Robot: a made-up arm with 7 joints.
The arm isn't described. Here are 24 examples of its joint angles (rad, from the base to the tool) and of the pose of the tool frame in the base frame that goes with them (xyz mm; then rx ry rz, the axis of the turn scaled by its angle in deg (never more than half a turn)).
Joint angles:
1: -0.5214 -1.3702 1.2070 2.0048 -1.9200 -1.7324 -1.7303
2: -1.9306 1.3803 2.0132 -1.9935 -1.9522 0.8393 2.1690
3: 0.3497 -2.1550 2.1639 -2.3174 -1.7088 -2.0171 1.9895
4: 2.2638 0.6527 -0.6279 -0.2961 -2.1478 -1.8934 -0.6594
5: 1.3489 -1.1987 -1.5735 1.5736 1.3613 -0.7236 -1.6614
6: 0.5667 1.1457 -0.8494 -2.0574 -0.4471 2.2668 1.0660
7: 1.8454 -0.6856 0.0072 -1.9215 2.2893 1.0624 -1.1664
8: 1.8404 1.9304 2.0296 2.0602 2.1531 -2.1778 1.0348
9: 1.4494 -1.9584 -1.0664 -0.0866 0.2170 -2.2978 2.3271
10: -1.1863 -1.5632 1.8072 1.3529 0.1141 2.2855 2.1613
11: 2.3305 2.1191 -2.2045 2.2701 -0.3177 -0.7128 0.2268
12: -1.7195 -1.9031 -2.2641 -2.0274 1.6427 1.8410 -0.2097
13: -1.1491 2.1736 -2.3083 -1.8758 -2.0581 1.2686 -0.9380
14: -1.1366 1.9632 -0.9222 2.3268 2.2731 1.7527 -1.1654
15: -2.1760 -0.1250 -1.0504 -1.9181 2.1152 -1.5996 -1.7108
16: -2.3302 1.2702 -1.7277 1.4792 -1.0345 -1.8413 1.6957
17: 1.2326 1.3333 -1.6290 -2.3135 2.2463 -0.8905 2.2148
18: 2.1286 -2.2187 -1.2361 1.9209 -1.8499 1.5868 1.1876
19: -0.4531 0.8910 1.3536 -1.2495 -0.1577 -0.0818 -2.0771
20: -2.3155 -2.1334 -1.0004 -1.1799 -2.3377 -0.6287 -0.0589
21: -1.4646 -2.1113 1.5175 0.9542 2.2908 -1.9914 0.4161
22: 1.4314 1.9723 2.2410 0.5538 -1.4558 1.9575 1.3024
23: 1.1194 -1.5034 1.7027 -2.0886 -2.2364 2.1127 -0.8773
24: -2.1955 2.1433 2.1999 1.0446 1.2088 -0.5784 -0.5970
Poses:
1: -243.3 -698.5 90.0 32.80 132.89 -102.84
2: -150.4 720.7 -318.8 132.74 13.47 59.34
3: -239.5 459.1 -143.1 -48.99 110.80 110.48
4: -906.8 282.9 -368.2 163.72 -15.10 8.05
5: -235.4 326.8 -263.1 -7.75 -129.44 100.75
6: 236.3 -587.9 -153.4 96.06 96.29 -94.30
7: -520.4 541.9 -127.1 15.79 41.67 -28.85
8: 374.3 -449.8 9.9 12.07 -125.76 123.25
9: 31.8 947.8 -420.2 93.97 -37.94 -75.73
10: -158.4 -836.4 -249.6 16.05 -31.63 -21.00
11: -117.6 -315.9 -489.3 -90.27 -29.08 -96.73
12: 14.2 -801.2 -307.9 -22.65 -40.03 -5.36
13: -207.3 493.1 -461.4 4.77 -140.53 -30.67
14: 66.6 673.2 -249.5 -80.25 19.55 -71.24
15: 499.8 600.8 -309.4 -83.43 2.72 -50.83
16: -30.6 715.3 -199.0 -12.79 71.20 -147.29
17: 396.4 -713.0 -371.2 -28.28 151.09 32.64
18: 473.4 448.5 -198.6 -82.37 58.56 -82.25
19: 730.3 -113.9 127.5 -88.41 28.02 85.20
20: 442.8 -643.6 -447.8 41.53 -154.01 -64.81
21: -228.5 -801.0 74.2 -103.37 -84.02 67.86
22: 243.0 -389.3 -270.7 30.43 -9.63 -49.68
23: -583.1 514.7 56.9 -6.88 15.92 -22.08
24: -578.7 -129.0 -359.7 98.85 89.13 69.16
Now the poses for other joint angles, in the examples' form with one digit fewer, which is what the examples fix.
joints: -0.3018 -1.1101 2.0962 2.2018 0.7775 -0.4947 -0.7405
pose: -116 -435 -123 -56.7 95.2 137.3
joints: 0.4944 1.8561 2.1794 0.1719 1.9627 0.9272 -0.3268
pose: 571 62 -350 98.9 -39.3 6.2
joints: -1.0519 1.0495 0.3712 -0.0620 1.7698 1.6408 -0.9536
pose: 473 294 -182 -170.8 -47.8 1.0
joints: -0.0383 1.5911 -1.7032 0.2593 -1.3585 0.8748 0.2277
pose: 658 170 -368 -156.4 74.6 -7.5
